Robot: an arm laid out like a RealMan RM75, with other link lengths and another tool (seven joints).
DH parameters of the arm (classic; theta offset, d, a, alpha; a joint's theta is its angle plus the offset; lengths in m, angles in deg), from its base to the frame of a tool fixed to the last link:
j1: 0 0.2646 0 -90
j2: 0 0 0 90
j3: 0 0.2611 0 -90
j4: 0 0 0 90
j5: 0 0.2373 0 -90
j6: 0 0 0 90
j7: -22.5 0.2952 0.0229 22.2
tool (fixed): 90 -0.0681 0 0
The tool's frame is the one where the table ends.
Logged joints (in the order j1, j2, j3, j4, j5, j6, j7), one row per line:
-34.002, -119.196, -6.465, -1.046, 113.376, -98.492, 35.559
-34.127, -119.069, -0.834, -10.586, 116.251, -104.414, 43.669
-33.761, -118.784, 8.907, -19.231, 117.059, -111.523, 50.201
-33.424, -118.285, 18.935, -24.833, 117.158, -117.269, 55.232
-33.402, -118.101, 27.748, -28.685, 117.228, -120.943, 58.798
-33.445, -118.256, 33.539, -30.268, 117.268, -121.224, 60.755
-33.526, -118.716, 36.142, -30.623, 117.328, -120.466, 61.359
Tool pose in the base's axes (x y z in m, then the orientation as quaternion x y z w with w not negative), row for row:
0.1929, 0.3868, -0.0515, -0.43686, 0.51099, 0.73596, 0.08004
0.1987, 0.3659, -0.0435, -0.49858, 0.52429, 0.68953, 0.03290
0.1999, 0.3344, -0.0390, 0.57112, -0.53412, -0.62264, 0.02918
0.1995, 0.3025, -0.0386, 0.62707, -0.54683, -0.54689, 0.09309
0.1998, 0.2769, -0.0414, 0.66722, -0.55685, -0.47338, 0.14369
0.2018, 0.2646, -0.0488, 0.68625, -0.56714, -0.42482, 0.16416
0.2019, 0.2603, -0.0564, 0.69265, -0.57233, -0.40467, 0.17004
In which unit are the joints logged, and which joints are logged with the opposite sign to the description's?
The joints are logged in degrees. Opposite sign: j1, j2, j3, j5.
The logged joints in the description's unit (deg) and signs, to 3 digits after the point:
34.002, 119.196, 6.465, -1.046, -113.376, -98.492, 35.559
34.127, 119.069, 0.834, -10.586, -116.251, -104.414, 43.669
33.761, 118.784, -8.907, -19.231, -117.059, -111.523, 50.201
33.424, 118.285, -18.935, -24.833, -117.158, -117.269, 55.232
33.402, 118.101, -27.748, -28.685, -117.228, -120.943, 58.798
33.445, 118.256, -33.539, -30.268, -117.268, -121.224, 60.755
33.526, 118.716, -36.142, -30.623, -117.328, -120.466, 61.359

